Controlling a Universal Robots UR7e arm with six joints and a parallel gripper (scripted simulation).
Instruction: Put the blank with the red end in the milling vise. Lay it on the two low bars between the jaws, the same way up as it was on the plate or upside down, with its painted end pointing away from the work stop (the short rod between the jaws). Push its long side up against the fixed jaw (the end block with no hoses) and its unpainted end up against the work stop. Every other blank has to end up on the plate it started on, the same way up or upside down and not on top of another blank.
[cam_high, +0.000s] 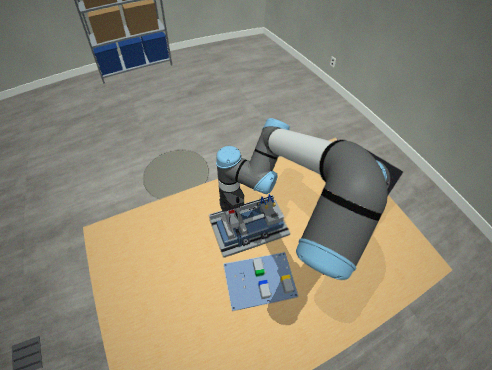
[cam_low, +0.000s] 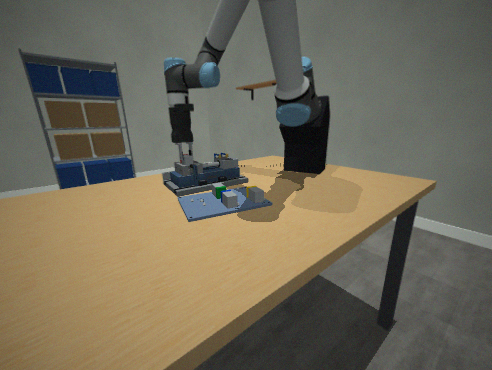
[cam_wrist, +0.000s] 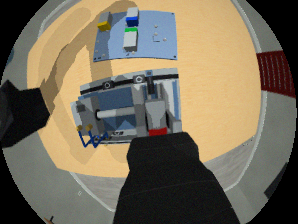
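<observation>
Now: the red-ended blank 20 mm below my hand. Round my hand: green-ended blank: 80 mm behind, 180 mm to the left, 100 mm below; milling vise: 70 mm behind, 10 mm to the right, 90 mm below; plate: 80 mm behind, 230 mm to the left, 120 mm below.
</observation>
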